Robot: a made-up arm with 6 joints.
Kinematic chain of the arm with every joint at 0, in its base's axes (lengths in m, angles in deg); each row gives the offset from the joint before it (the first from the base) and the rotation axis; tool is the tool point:
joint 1: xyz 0 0 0.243 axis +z
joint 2: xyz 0 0 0 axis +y
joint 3: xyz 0 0 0.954 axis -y
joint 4: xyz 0 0 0 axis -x
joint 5: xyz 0.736 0 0 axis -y
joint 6: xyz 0 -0.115 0 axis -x
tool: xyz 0 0 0
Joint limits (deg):
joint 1: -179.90..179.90
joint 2: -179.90..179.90
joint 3: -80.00..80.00
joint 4: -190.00..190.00
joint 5: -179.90..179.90
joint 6: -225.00..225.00
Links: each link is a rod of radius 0.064 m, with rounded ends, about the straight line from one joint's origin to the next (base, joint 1, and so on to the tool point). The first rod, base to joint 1, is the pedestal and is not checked.
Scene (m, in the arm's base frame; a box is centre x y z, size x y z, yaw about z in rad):
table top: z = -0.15
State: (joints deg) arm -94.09 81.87 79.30 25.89 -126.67 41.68
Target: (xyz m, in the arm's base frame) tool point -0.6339 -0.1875 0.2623
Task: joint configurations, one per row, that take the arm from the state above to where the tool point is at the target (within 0.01 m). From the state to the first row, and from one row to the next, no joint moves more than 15 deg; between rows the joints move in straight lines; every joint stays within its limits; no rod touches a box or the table.
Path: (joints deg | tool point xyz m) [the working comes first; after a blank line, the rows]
Joints at the target: -153.55 37.93 -47.87 5.34 -126.67 41.68
Straight joint move there: clear.

1: -100.70 76.99 65.17 23.61 -126.67 41.68 | -0.4116 -1.6109 0.3521
2: -107.30 72.10 51.04 21.32 -126.67 41.68 | -0.5810 -1.5050 0.3108
3: -113.91 67.22 36.91 19.04 -126.67 41.68 | -0.7211 -1.3582 0.2733
4: -120.52 62.34 22.78 16.76 -126.67 41.68 | -0.8229 -1.1790 0.2427
5: -127.12 57.46 8.65 14.47 -126.67 41.68 | -0.8797 -0.9778 0.2212
6: -133.73 52.57 -5.48 12.19 -126.67 41.68 | -0.8884 -0.7660 0.2112
7: -140.34 47.69 -19.61 9.91 -126.67 41.68 | -0.8481 -0.5560 0.2138
8: -146.94 42.81 -33.74 7.62 -126.67 41.68 | -0.7614 -0.3596 0.2306
9: -153.55 37.93 -47.87 5.34 -126.67 41.68 | -0.6339 -0.1875 0.2622

